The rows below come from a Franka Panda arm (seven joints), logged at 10 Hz.
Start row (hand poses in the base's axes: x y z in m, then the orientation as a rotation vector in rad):
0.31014, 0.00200, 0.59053, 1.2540, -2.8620, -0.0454
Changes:
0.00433, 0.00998, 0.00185, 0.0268, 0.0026, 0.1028
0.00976, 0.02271, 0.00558, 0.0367, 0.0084, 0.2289
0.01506, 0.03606, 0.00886, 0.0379, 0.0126, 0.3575
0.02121, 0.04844, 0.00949, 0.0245, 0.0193, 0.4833
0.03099, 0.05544, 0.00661, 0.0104, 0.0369, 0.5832
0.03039, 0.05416, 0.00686, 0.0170, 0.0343, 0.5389
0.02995, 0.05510, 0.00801, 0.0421, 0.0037, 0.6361
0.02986, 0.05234, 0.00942, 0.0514, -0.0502, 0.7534
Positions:
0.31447, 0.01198, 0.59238, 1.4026, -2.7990, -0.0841
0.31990, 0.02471, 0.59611, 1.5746, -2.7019, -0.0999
0.32520, 0.03806, 0.59939, 1.7421, -2.5908, -0.1018
0.33135, 0.05044, 0.60002, 1.8937, -2.4665, -0.0842
0.34113, 0.05744, 0.59714, 1.9997, -2.3522, -0.0727
0.34053, 0.05616, 0.59739, 1.9505, -2.3998, -0.0813
0.34009, 0.05710, 0.59854, 2.0895, -2.3284, -0.0967
0.34000, 0.05434, 0.59995, -2.2041, 2.1825, 0.0732

